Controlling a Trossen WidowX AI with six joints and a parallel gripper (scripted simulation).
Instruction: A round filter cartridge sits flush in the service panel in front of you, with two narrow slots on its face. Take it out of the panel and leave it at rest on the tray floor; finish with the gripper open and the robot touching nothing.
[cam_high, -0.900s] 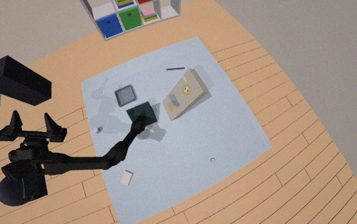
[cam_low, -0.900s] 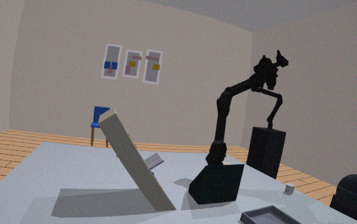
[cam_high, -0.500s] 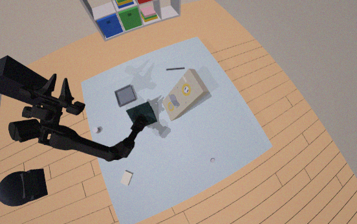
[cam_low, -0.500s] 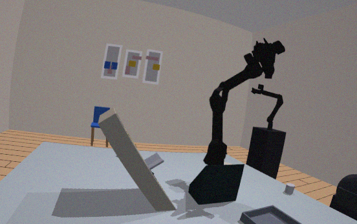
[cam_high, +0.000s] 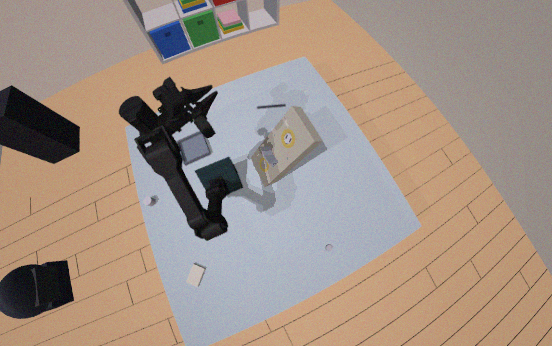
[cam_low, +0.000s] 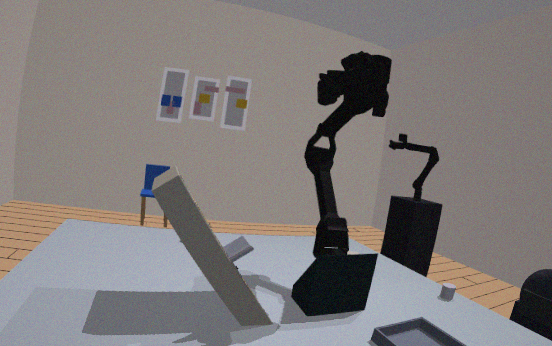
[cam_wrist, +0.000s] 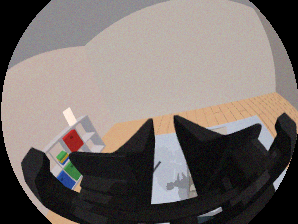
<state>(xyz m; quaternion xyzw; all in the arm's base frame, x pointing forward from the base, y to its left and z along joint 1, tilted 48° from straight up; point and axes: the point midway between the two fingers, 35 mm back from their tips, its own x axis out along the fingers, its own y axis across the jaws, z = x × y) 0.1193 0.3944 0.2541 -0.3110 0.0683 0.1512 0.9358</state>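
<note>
Right now the round filter cartridge is 22 cm ahead of my gripper tip, 7 cm to the right of it and 32 cm below it. From my gripper tip the other things lie so: grey tray: 23 cm behind, 19 cm to the left, 54 cm below; tan service panel: 17 cm ahead, 7 cm to the right, 40 cm below; pale card: 41 cm behind, 43 cm to the right, 54 cm below.
</note>
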